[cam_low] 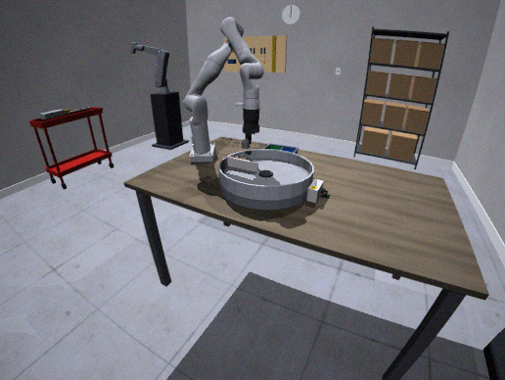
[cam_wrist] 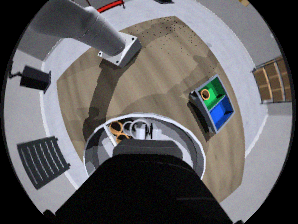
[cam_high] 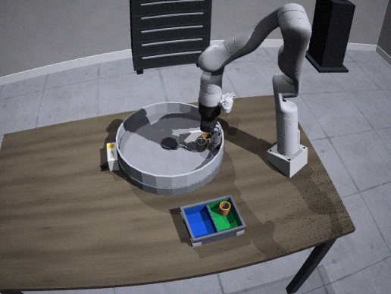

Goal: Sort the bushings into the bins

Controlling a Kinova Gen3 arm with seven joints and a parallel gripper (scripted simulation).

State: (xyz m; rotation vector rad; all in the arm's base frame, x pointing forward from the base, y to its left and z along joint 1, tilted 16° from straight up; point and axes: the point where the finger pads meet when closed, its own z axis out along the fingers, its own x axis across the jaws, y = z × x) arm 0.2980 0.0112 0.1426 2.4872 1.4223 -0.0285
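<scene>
My gripper is now 70 mm short of the two-part bin, 260 mm to the right of it and 140 mm above it. Also, from my hand: grey turntable 150 mm ahead, 110 mm to the right, 110 mm below.
</scene>
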